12 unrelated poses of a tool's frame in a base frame.
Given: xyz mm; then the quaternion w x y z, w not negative.
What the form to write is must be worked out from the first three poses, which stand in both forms.
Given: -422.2 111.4 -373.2 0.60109 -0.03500 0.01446 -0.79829
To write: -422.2 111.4 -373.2 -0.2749 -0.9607 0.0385 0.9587 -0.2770 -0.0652
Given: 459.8 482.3 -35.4 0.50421 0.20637 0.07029 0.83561
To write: 459.8 482.3 -35.4 -0.4064 0.8717 0.2740 -0.8136 -0.4817 0.3256
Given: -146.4 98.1 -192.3 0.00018 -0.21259 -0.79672 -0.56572
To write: -146.4 98.1 -192.3 -0.9096 0.3385 0.2408 0.3390 0.2695 0.9014
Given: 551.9 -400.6 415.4 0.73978 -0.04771 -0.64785 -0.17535
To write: 551.9 -400.6 415.4 0.0991 -0.1976 0.9753 0.3213 0.9340 0.1566
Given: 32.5 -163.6 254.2 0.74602 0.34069 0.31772 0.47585
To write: 32.5 -163.6 254.2 0.3452 0.9265 -0.1498 -0.4935 0.3150 0.8107
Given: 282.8 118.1 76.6 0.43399 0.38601 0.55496 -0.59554
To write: 282.8 118.1 76.6 -0.3253 -0.0885 -0.9415 0.9454 -0.0073 -0.3260
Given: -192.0 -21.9 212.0 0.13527 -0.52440 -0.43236 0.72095
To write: -192.0 -21.9 212.0 -0.4134 0.6485 -0.6392 0.2584 -0.5895 -0.7653
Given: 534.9 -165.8 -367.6 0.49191 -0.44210 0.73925 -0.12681
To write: 534.9 -165.8 -367.6 -0.1251 -0.7784 -0.6152 -0.5289 0.5769 -0.6224
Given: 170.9 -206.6 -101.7 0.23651 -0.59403 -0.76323 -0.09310
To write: 170.9 -206.6 -101.7 -0.1824 0.8627 0.4716 0.9508 0.2769 -0.1389
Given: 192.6 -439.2 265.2 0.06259 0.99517 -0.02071 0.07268
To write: 192.6 -439.2 265.2 0.9886 -0.0321 0.1473 -0.0503 -0.9913 0.1216
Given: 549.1 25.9 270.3 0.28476 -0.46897 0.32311 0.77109
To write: 549.1 25.9 270.3 -0.3980 0.1361 -0.9073 -0.7422 -0.6290 0.2312
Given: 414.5 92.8 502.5 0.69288 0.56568 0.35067 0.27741
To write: 414.5 92.8 502.5 0.6001 0.7812 -0.1721 0.0123 0.2061 0.9785
